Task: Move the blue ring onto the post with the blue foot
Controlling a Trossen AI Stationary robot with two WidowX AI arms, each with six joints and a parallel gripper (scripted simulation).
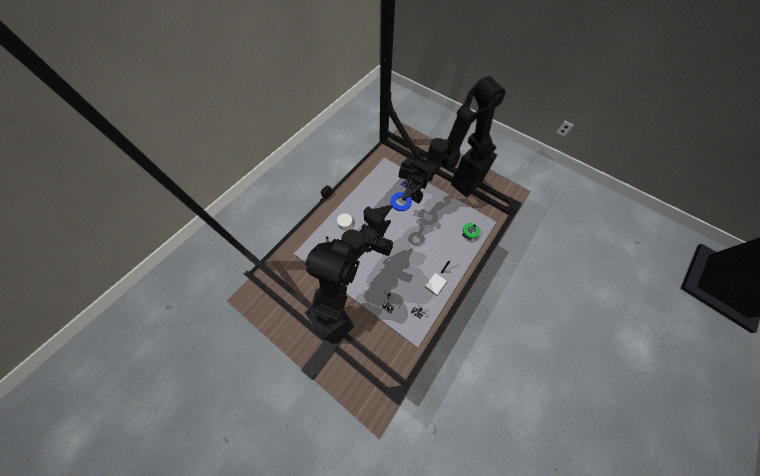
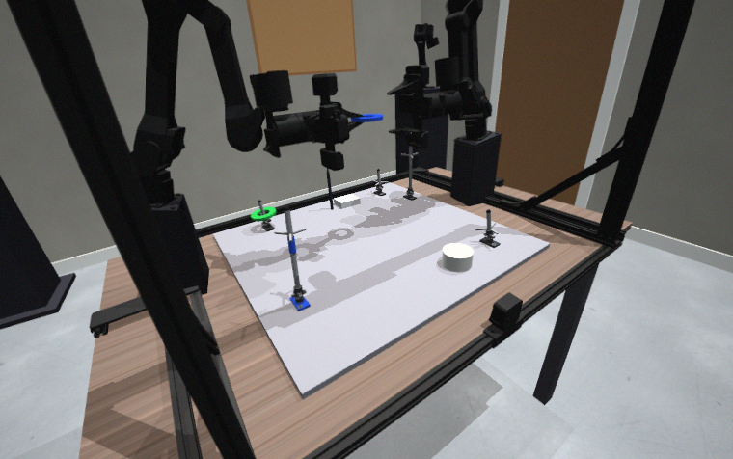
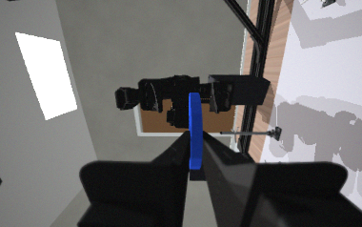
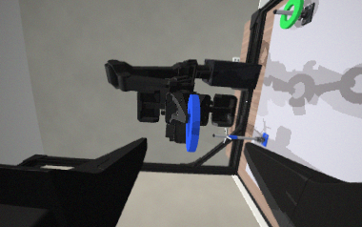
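My right gripper is now 10 mm past the blue ring and 90 mm to the right of it. Round my right hand: white block: 240 mm ahead, 50 mm to the left, 290 mm below; short post: 200 mm behind, 120 mm to the right, 250 mm below; black pen: 230 mm ahead, 110 mm to the left, 200 mm below.
Right now my left hand is 5 cm to the left of the blue ring. Round my left hand: white block 25 cm ahead, 9 cm to the right, 29 cm below; short post 19 cm behind, 26 cm to the right, 25 cm below; black pen 24 cm ahead, 3 cm to the right, 20 cm below.
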